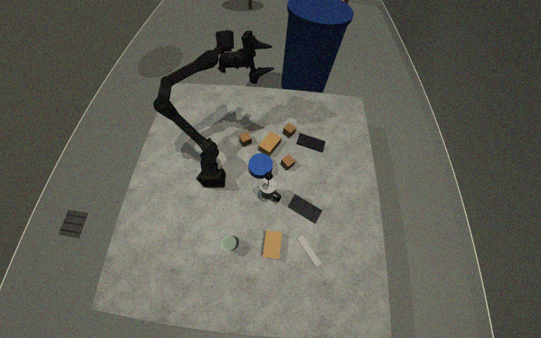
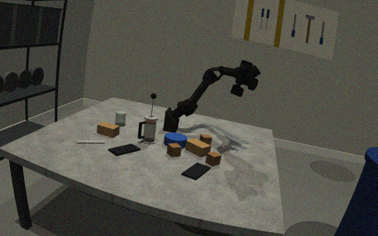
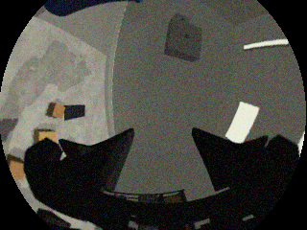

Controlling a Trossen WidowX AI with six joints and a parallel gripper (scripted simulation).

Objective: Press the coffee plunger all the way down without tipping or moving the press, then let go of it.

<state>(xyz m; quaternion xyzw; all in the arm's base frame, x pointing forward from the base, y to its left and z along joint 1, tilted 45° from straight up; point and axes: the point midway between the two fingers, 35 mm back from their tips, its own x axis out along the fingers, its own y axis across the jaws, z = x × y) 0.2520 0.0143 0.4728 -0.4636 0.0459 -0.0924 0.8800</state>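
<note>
My gripper tip is 42 cm to the left of the coffee press and 30 cm above it. From my gripper tip the other things lie so: blue disc: 5 cm behind, 27 cm to the right, 40 cm below; then pale cup: 18 cm behind, 64 cm to the right, 38 cm below; then white strip: 17 cm ahead, 68 cm to the right, 42 cm below.
</note>
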